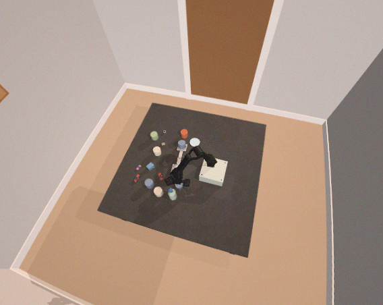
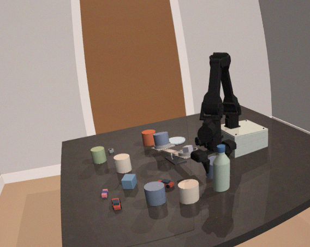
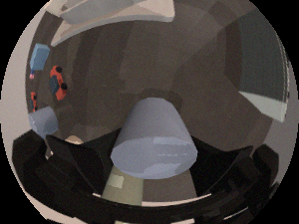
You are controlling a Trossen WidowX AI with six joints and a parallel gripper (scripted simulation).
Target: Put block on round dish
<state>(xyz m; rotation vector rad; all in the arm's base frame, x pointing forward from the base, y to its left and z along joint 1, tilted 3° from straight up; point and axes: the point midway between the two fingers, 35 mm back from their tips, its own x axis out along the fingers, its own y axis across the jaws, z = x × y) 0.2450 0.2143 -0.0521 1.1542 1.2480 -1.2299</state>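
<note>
Now: the round dish 6 cm behind my gripper tip, 48 cm to the right of it and 2 cm below it. Round my gripper tip: blue cube 31 cm ahead, 14 cm to the right, 1 cm below; tall bottle 4 cm ahead, 10 cm to the left, 9 cm above; small balance 5 cm ahead, 26 cm to the right, 1 cm above.
</note>
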